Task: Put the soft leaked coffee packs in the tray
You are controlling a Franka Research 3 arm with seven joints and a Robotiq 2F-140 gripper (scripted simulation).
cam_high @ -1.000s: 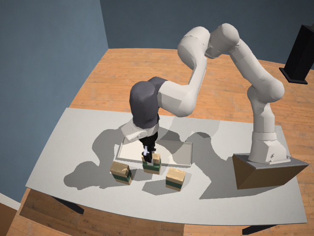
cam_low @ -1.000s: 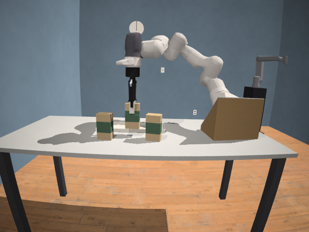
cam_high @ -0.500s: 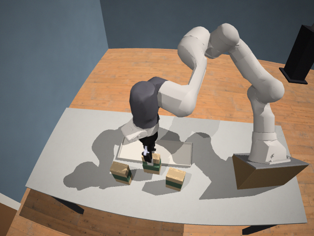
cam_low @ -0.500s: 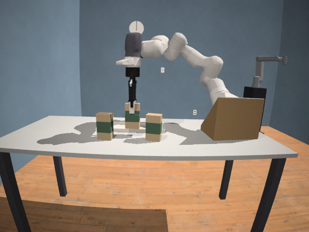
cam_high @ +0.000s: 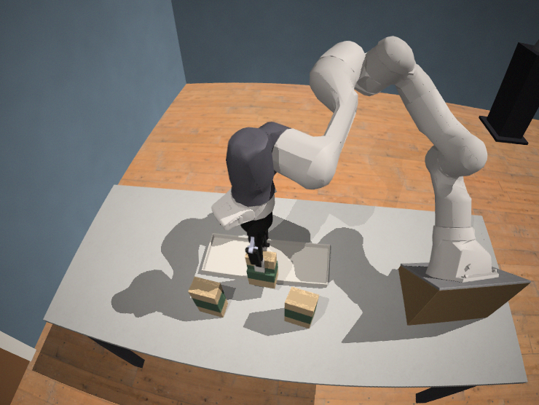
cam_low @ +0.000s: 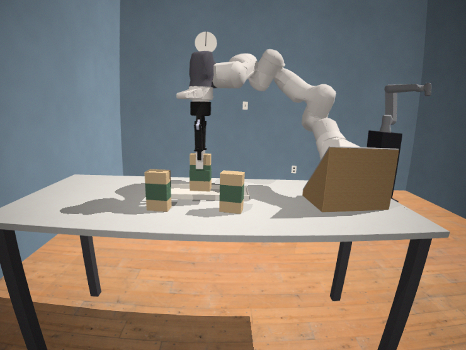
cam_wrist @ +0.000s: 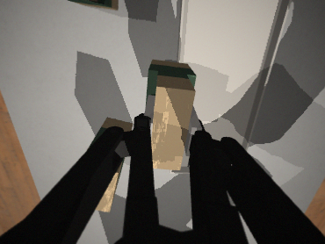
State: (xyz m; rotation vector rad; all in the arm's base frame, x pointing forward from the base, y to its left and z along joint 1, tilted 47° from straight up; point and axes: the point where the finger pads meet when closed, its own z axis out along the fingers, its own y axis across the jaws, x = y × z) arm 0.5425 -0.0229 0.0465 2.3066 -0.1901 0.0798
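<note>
My gripper is now 9 cm to the left of the tray and 16 cm above it.
</note>
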